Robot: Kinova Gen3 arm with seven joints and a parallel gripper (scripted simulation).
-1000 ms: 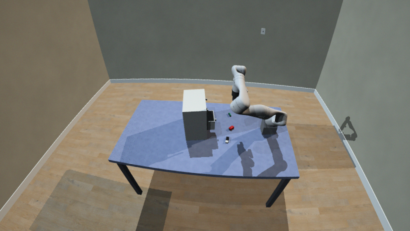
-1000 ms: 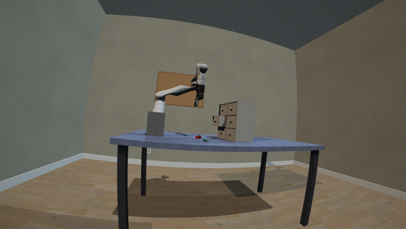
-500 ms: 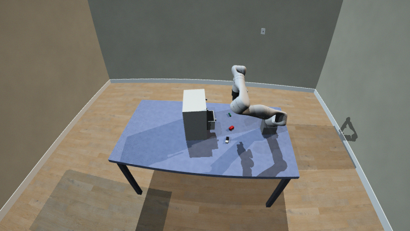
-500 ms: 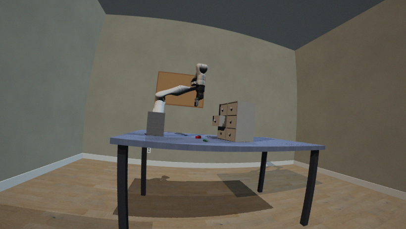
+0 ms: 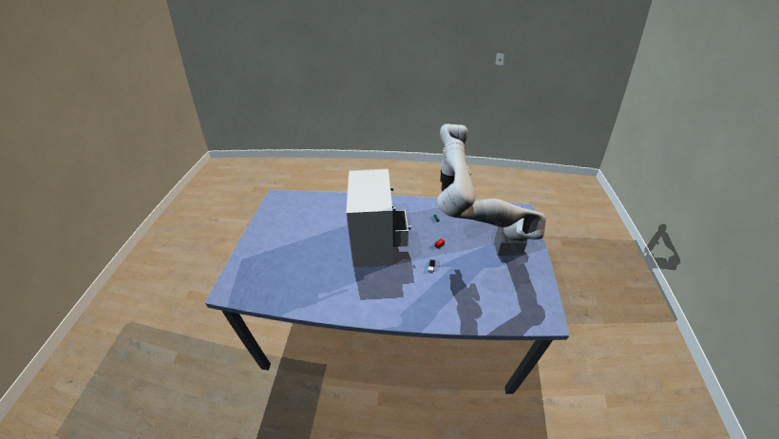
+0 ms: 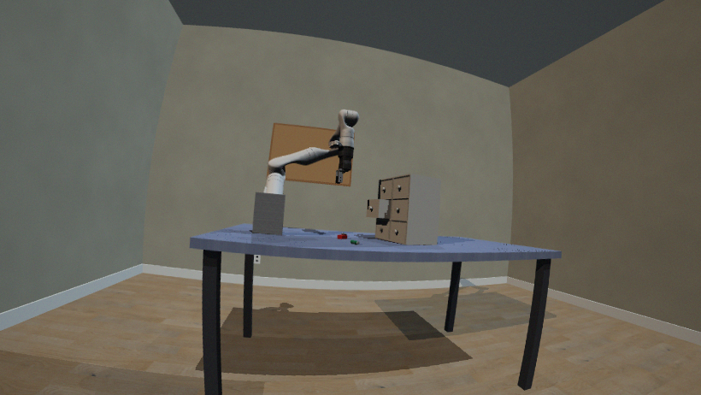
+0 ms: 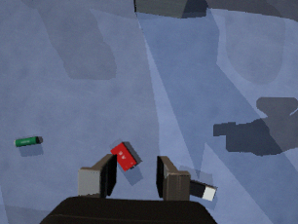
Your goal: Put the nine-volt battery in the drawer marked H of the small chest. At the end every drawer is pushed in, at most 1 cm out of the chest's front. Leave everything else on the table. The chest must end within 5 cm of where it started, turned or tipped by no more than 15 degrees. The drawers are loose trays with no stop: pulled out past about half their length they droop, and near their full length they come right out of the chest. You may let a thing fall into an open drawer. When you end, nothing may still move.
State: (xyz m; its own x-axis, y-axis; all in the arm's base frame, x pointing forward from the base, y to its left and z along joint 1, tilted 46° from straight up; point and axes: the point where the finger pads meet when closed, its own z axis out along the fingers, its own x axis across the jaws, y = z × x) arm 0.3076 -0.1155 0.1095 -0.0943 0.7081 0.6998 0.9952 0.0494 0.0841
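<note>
Right now my hand is 280 mm above the nine-volt battery, 40 mm short of it and 20 mm to the left of it.
</note>
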